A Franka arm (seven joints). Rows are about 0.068 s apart.
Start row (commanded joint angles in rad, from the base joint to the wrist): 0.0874 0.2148 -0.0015 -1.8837 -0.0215 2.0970 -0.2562
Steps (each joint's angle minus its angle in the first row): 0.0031 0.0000 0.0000 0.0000 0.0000 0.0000 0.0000; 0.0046 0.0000 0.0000 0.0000 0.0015 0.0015 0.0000; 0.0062 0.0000 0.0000 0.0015 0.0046 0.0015 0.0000; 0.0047 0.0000 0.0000 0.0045 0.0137 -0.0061 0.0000; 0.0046 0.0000 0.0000 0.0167 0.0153 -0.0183 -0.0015; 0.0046 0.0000 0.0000 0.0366 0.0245 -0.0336 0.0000; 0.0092 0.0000 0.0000 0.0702 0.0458 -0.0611 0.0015; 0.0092 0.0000 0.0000 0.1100 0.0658 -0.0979 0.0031; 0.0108 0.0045 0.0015 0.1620 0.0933 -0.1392 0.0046; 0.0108 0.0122 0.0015 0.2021 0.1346 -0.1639 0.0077; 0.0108 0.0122 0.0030 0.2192 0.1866 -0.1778 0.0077; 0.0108 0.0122 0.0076 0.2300 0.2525 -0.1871 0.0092; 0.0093 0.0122 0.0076 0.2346 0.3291 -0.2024 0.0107; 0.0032 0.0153 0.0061 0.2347 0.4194 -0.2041 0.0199; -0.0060 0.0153 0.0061 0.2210 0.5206 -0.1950 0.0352; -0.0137 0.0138 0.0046 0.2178 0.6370 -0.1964 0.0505; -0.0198 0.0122 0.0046 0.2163 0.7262 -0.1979 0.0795
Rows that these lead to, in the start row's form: 0.0905 0.2148 -0.0015 -1.8837 -0.0215 2.0970 -0.2562; 0.0920 0.2148 -0.0015 -1.8837 -0.0200 2.0985 -0.2562; 0.0936 0.2148 -0.0015 -1.8822 -0.0169 2.0985 -0.2562; 0.0921 0.2148 -0.0015 -1.8792 -0.0078 2.0909 -0.2562; 0.0920 0.2148 -0.0015 -1.8670 -0.0062 2.0787 -0.2577; 0.0920 0.2148 -0.0015 -1.8471 0.0030 2.0634 -0.2562; 0.0966 0.2148 -0.0015 -1.8135 0.0243 2.0359 -0.2547; 0.0966 0.2148 -0.0015 -1.7737 0.0443 1.9991 -0.2531; 0.0982 0.2193 0.0000 -1.7217 0.0718 1.9578 -0.2516; 0.0982 0.2270 0.0000 -1.6816 0.1131 1.9331 -0.2485; 0.0982 0.2270 0.0015 -1.6645 0.1651 1.9192 -0.2485; 0.0982 0.2270 0.0061 -1.6537 0.2310 1.9099 -0.2470; 0.0967 0.2270 0.0061 -1.6491 0.3076 1.8946 -0.2455; 0.0906 0.2301 0.0046 -1.6490 0.3979 1.8929 -0.2363; 0.0814 0.2301 0.0046 -1.6627 0.4991 1.9020 -0.2210; 0.0737 0.2286 0.0031 -1.6659 0.6155 1.9006 -0.2057; 0.0676 0.2270 0.0031 -1.6674 0.7047 1.8991 -0.1767
